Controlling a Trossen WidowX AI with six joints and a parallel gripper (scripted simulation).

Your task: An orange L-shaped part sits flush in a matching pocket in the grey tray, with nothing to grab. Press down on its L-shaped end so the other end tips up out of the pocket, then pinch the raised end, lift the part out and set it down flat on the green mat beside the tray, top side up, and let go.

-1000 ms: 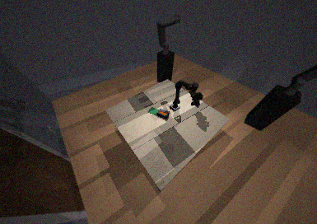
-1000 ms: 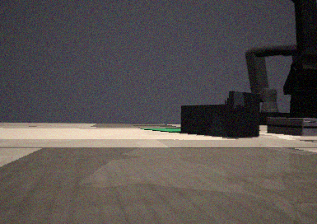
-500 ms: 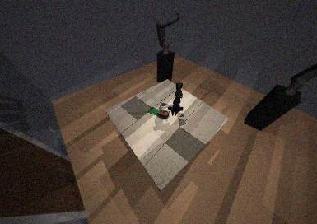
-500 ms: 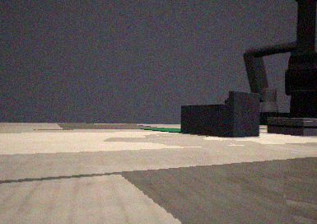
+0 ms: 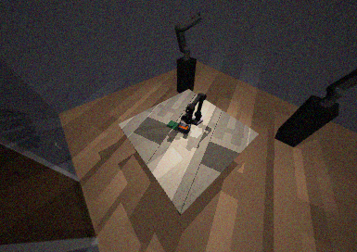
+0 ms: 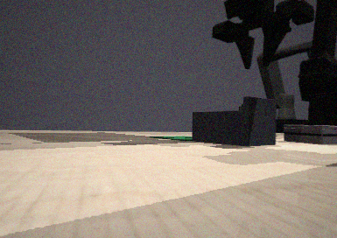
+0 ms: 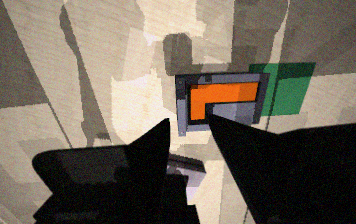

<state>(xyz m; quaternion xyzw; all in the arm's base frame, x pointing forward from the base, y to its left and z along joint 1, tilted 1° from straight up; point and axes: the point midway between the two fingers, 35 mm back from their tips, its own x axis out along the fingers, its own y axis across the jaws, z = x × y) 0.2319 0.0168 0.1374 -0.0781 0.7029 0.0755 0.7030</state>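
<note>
Right now my gripper tip is 10 cm above the orange L-shaped part and 5 cm to the left of it. Also, from my gripper tip: green mat 22 cm to the right, 16 cm below, 3 cm ahead.
</note>
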